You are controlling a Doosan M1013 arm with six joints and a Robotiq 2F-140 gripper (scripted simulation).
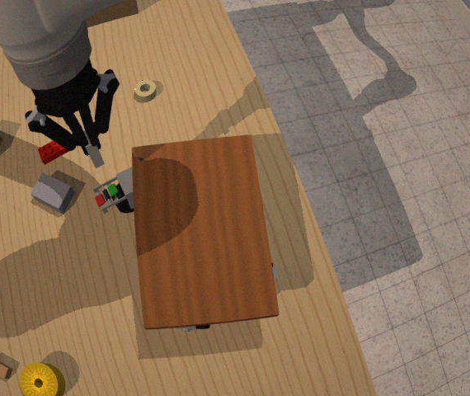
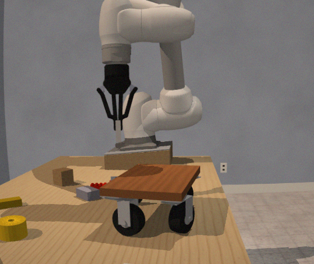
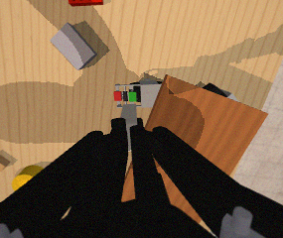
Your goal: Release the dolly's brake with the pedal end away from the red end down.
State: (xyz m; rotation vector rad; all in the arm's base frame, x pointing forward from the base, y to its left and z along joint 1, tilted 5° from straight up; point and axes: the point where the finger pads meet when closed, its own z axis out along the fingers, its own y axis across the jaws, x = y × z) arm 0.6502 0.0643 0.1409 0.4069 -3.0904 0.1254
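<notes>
Now: hand 1 cm to the left of the brake pedal and 16 cm above it. The rest, counted from my hand: pale ring: 25 cm behind, 9 cm to the left, 23 cm below; then grey block: 6 cm behind, 13 cm to the right, 22 cm below; then red toy brick: 16 cm behind, 12 cm to the right, 22 cm below.
</notes>
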